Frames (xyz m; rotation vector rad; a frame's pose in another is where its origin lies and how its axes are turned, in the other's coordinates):
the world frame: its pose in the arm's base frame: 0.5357 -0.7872 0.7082 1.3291 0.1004 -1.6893
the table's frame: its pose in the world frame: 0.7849 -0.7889 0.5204 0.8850 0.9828 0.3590
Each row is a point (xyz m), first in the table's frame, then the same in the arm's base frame.
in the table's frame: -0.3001 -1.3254 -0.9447
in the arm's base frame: 0.0076 0.4705 0.1095
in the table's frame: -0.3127 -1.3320 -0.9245
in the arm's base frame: -0.0123 0.4725 0.0950
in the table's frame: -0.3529 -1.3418 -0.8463
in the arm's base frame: -0.0837 0.4637 0.0435
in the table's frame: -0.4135 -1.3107 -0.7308
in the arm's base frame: -0.1960 0.4124 -0.0089
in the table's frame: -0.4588 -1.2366 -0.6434
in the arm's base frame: -0.2867 0.3303 -0.0230
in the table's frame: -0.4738 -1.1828 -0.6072
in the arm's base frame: -0.3239 0.2753 -0.0185
